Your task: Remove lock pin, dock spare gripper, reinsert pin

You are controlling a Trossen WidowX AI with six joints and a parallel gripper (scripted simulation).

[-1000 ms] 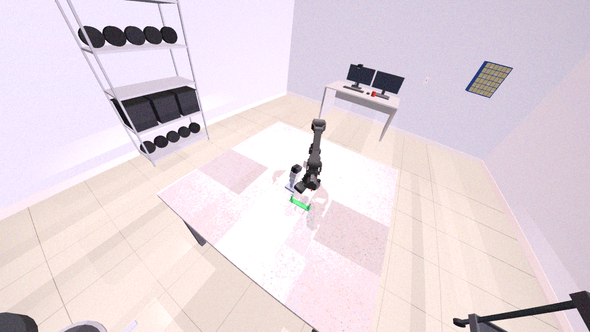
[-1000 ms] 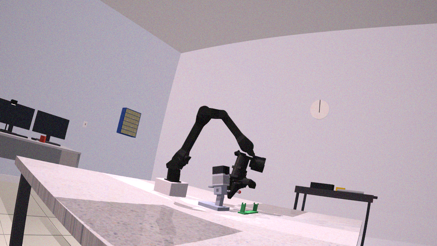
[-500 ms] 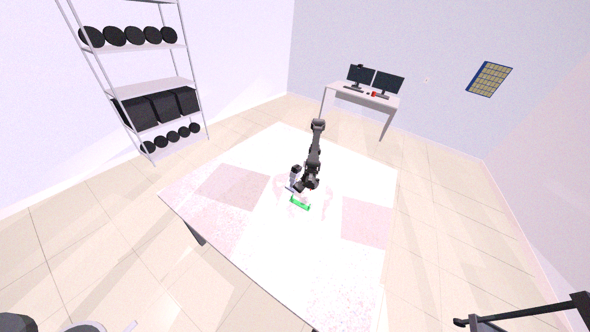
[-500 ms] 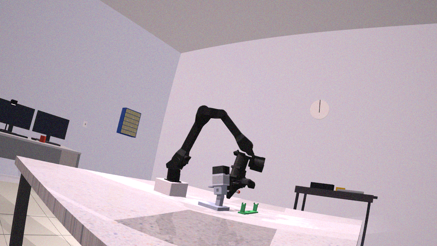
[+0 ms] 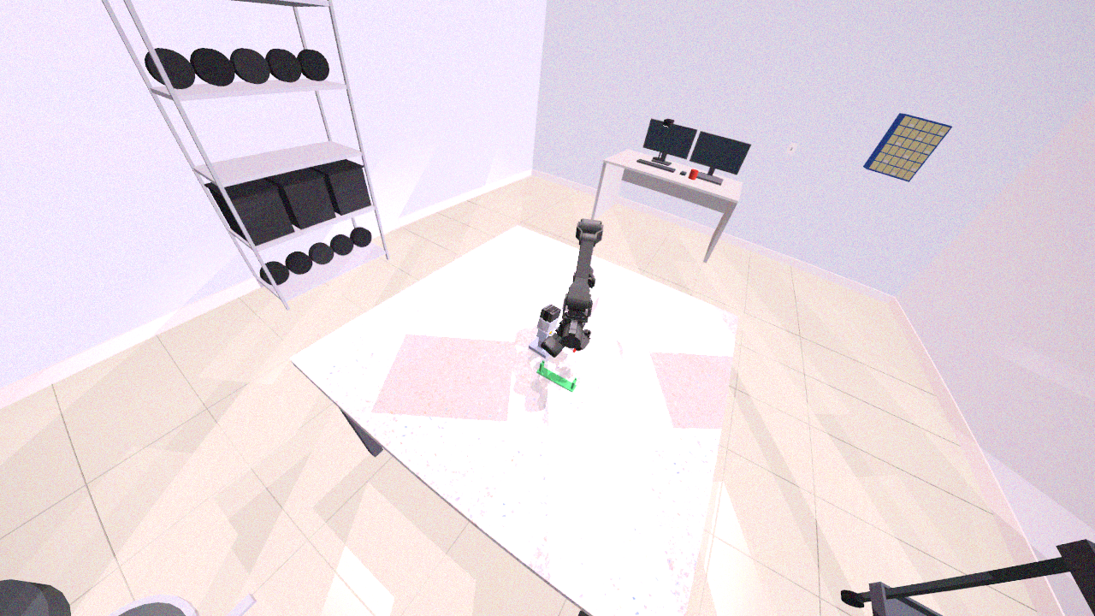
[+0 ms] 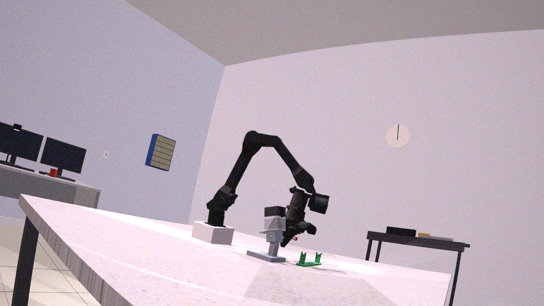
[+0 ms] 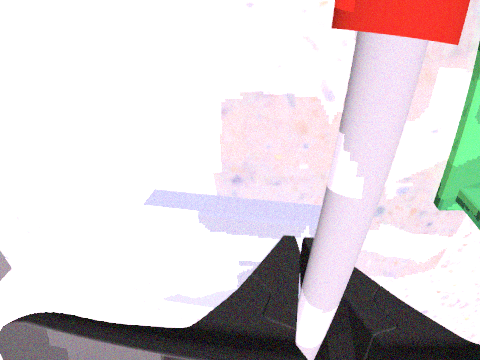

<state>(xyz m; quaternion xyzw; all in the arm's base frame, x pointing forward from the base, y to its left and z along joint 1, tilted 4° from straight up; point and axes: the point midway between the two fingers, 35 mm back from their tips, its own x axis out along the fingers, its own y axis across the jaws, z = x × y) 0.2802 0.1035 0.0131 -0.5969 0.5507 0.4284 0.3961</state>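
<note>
Right now my gripper tip is 5 cm to the left of the grey mount and 1 cm past it. From my gripper tip the other things lie so: spare gripper (8 cm above, 6 cm to the right); then cradle (8 cm ahead, 7 cm to the left, 2 cm below).
</note>
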